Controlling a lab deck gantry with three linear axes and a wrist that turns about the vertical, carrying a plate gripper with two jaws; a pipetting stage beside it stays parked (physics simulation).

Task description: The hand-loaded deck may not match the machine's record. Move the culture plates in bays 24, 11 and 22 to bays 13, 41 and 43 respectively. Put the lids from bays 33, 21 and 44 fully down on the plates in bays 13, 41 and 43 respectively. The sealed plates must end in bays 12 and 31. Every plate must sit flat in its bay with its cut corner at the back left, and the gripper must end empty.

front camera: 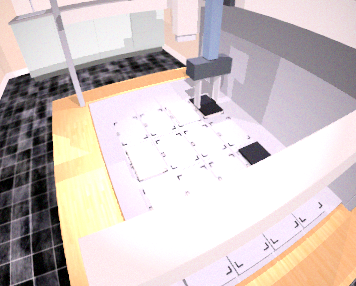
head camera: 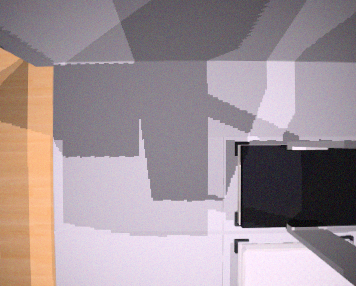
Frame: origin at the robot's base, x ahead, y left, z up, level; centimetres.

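Seen in the pictures: gripper, fingertip midpoint: (front camera: 205, 103) (head camera: 304, 186); robot's base at its link origin: (front camera: 114, 123).
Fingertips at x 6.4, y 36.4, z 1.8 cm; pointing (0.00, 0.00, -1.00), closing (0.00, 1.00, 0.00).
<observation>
Offsets run from my fingertips to a thing's top centre. "pt": to the spot under its first point.
A black-topped plate @[dx +0.0, dy +0.0, dz -0.2 cm] (front camera: 208, 106) (head camera: 275, 185) with a pale side sits in the back-left bay, flat as far as I can see. My gripper (front camera: 208, 104) (head camera: 307, 187) is down around it, with one jaw against its front edge and one against its back edge, and looks shut on it. A second black-topped plate @[dx +32.8, dy +0.0, dz -0.2 cm] (front camera: 255, 152) sits in the same back row, two bays to the right. A white plate or lid @[pt dx -1.7, dy -8.6, dz -0.4 cm] (head camera: 285, 267) sits in the bay in front of the gripped plate. Other white pieces, such as one low plate @[dx +16.4, dy -32.1, dz -0.4 cm] (front camera: 147, 162), are washed out; lids and plates cannot be told apart there.
The back wall (head camera: 280, 30) rises close behind the back row. A wooden border (head camera: 40, 200) runs along the deck's left side. A broad pale beam (front camera: 200, 215) hides part of the deck in the front view. A grey post (front camera: 70, 60) stands at the front-left corner.
</observation>
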